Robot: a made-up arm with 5 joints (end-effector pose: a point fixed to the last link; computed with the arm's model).
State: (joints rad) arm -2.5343 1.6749 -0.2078 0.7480 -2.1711
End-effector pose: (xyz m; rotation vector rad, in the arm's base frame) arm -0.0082 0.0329 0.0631 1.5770 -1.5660 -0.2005
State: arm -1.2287 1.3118 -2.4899 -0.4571 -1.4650
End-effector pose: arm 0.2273 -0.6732 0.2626 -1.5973 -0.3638 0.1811
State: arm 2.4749 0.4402 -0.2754 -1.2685 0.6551
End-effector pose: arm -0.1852 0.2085 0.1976 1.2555 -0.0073 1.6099
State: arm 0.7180 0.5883 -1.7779 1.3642 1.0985
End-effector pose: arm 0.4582 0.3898 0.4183 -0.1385 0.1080 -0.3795
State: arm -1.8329 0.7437 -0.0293 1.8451 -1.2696
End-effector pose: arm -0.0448 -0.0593 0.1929 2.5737 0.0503 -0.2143
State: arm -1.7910 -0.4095 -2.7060 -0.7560 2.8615
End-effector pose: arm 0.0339 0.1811 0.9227 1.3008 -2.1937 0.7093
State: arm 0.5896 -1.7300 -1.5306 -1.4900 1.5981
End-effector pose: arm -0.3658 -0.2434 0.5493 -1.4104 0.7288 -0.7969
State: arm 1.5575 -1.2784 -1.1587 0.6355 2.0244
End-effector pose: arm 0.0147 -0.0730 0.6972 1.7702 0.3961 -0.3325
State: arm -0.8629 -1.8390 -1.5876 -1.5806 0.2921
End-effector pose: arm -0.3436 0.3836 0.4760 0.3775 1.2865 -0.9872
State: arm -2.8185 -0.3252 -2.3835 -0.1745 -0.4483
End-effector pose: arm -0.0314 0.0458 0.9495 -3.0169 0.1891 -0.3639
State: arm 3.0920 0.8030 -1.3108 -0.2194 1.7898
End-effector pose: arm -0.5452 0.0643 0.1816 0.5024 0.5956 1.2409
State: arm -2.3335 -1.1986 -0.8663 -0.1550 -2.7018
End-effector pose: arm 0.0038 0.0360 0.6708 -1.3014 1.8078 0.2025
